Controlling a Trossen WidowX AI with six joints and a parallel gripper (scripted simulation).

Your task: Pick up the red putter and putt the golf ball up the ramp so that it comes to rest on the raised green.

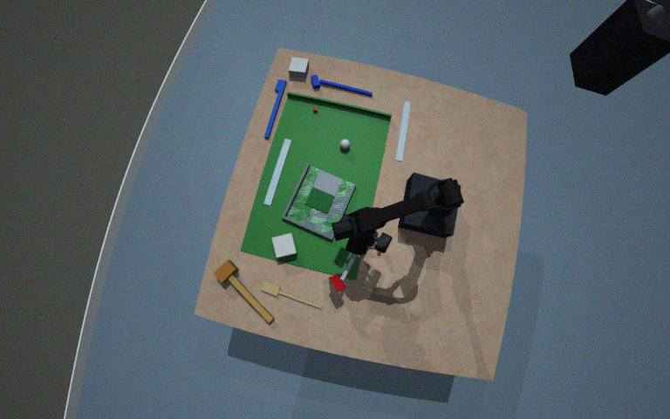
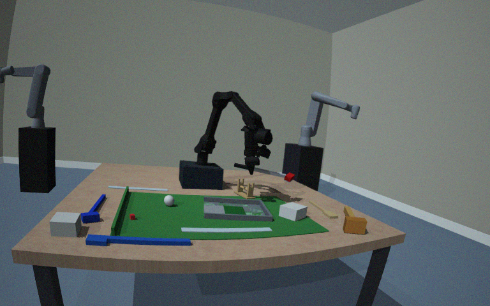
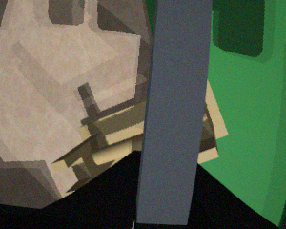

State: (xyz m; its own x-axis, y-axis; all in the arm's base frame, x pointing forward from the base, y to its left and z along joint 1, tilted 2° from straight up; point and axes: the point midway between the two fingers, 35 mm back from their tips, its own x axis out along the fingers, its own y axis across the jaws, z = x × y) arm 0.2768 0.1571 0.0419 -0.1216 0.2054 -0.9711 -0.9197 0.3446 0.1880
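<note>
The red putter is 6 cm to the left of my gripper tip, 3 cm ahead of it and 1 cm above it. Round my gripper tip: white golf ball 40 cm to the right, 11 cm ahead, 9 cm below; then small red cube 56 cm to the right, 27 cm ahead, 10 cm below.
</note>
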